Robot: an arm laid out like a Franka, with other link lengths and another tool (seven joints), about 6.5 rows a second.
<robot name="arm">
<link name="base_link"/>
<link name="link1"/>
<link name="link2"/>
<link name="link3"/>
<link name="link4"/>
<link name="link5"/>
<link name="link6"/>
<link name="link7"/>
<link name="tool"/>
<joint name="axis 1" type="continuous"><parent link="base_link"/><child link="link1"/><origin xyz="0.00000 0.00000 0.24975" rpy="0.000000 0.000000 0.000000"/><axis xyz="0 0 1"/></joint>
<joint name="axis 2" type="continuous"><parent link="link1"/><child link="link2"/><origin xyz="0.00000 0.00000 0.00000" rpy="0.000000 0.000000 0.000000"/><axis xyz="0 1 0"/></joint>
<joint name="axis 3" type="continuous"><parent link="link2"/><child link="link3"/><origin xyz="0.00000 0.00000 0.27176" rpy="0.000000 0.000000 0.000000"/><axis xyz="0 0 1"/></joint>
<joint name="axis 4" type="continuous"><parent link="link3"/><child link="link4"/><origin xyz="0.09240 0.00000 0.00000" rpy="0.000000 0.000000 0.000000"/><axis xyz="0 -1 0"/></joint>
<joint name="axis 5" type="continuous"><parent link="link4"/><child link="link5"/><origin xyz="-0.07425 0.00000 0.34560" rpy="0.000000 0.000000 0.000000"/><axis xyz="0 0 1"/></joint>
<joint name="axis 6" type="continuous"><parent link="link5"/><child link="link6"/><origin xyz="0.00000 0.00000 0.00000" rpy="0.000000 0.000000 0.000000"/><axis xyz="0 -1 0"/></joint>
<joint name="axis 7" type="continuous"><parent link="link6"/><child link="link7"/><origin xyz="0.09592 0.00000 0.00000" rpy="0.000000 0.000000 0.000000"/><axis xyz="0 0 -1"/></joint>
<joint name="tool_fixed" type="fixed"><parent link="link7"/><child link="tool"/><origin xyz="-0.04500 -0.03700 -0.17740" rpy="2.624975 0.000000 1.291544"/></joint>
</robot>
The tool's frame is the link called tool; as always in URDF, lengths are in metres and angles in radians. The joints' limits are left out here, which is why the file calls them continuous.
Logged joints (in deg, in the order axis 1, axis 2, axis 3, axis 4, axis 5, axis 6, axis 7), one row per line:
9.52 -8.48 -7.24 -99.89 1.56 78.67 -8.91
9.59 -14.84 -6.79 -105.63 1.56 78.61 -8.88
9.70 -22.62 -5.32 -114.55 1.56 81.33 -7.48
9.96 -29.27 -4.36 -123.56 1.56 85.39 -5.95
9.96 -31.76 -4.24 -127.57 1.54 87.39 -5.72
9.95 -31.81 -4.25 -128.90 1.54 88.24 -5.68
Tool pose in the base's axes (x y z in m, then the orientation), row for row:
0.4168 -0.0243 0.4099 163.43 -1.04 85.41
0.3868 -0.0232 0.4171 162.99 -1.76 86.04
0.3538 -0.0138 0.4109 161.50 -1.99 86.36
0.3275 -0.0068 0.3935 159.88 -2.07 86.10
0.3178 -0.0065 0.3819 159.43 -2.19 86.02
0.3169 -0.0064 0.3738 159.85 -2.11 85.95
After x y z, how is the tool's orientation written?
As angles about the fixed x, y, z axes (roll, pitch, yaw), in degrees.
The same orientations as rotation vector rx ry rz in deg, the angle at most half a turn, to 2 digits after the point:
123.32 113.52 17.67
122.88 114.14 18.99
121.82 113.67 20.68
121.12 112.42 22.19
120.99 112.08 22.72
121.26 112.24 22.24

